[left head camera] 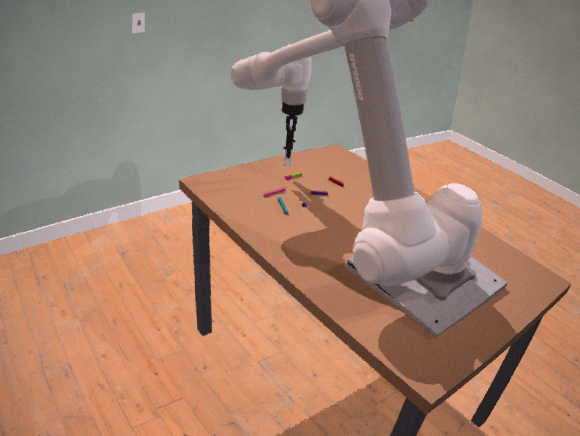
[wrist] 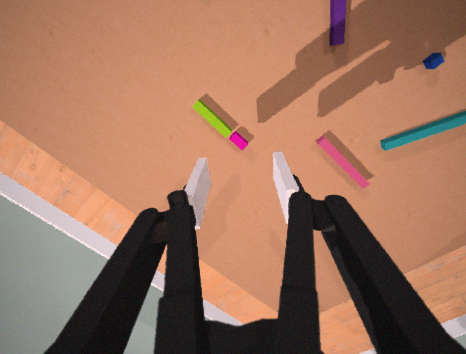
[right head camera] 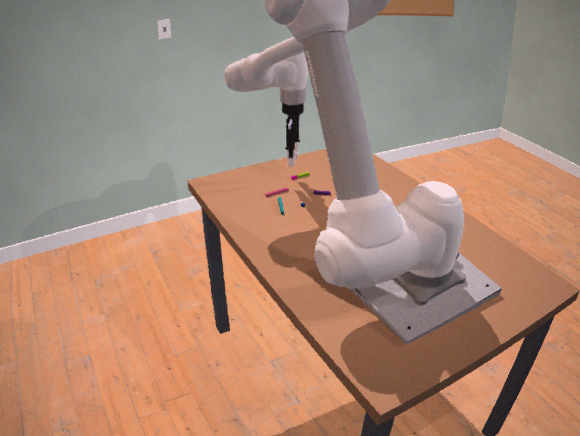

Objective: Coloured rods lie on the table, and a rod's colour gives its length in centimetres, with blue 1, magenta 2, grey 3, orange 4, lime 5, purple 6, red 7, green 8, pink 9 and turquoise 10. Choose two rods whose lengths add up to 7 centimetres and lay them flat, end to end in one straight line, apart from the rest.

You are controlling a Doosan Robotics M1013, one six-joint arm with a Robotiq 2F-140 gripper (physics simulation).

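Seen in the pictures: gripper, between the fingertips: (left head camera: 287,161) (wrist: 240,168) (right head camera: 292,161); arm's base, origin of its link: (left head camera: 437,271) (right head camera: 423,274).
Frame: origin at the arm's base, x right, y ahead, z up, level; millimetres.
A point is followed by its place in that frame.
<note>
A lime rod (left head camera: 296,175) {x 56, y 716, z -21 mm} (right head camera: 303,175) {x 55, y 715, z -21 mm} (wrist: 212,118) {x 58, y 719, z -17 mm} and a short magenta rod (left head camera: 288,177) {x 18, y 716, z -20 mm} (right head camera: 294,177) {x 16, y 715, z -20 mm} (wrist: 239,141) {x 18, y 718, z -17 mm} lie flat, end to end in nearly one straight line. Their facing ends touch or almost touch; a tiny gap cannot be ruled out. They lie apart from the other rods. My gripper (left head camera: 287,162) {x 13, y 721, z 43 mm} (right head camera: 291,162) {x 13, y 721, z 43 mm} (wrist: 240,168) {x 13, y 721, z 43 mm} is open and empty, pointing down above the table near this pair. In the wrist view the magenta rod shows just beyond the space between the fingertips, and the lime rod beyond it to the left.
On the table (left head camera: 240,210) {x -264, y 610, z -27 mm} lie a pink rod (left head camera: 274,192) {x -100, y 645, z -20 mm} (wrist: 343,162) {x -90, y 650, z -17 mm}, a turquoise rod (left head camera: 283,205) {x -132, y 552, z -17 mm} (wrist: 425,131) {x -123, y 565, z -17 mm}, a small blue rod (left head camera: 304,204) {x -65, y 523, z -18 mm} (wrist: 433,60) {x -61, y 528, z -17 mm}, a purple rod (left head camera: 319,193) {x 37, y 562, z -21 mm} (wrist: 338,22) {x 31, y 573, z -17 mm} and a red rod (left head camera: 336,181) {x 155, y 600, z -19 mm}. The arm hides the red rod in the right head view.
</note>
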